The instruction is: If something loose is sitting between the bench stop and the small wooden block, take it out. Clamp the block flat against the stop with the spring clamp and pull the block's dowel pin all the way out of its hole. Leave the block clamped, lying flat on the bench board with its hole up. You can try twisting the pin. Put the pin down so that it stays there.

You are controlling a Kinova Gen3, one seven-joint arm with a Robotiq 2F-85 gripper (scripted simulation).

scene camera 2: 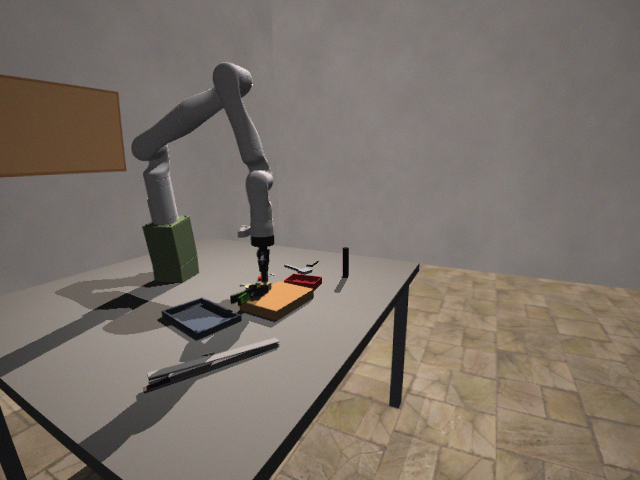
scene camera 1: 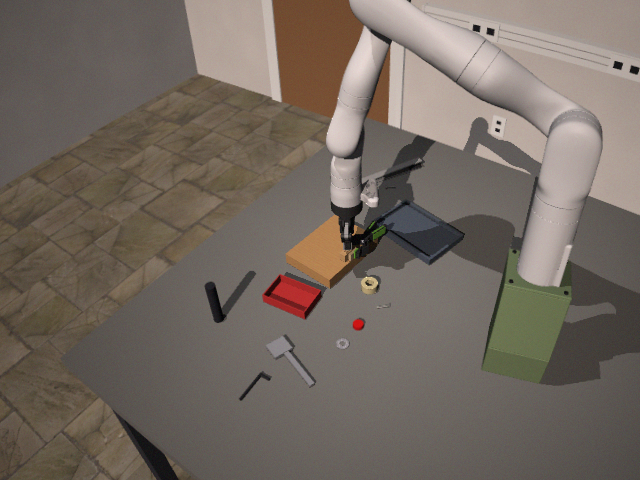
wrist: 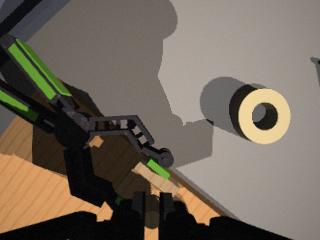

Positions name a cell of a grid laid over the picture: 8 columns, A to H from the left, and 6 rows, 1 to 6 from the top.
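I can see a wooden bench board in the wrist view (B5), and it's in scene camera 1 (D4) and scene camera 2 (D4) too.
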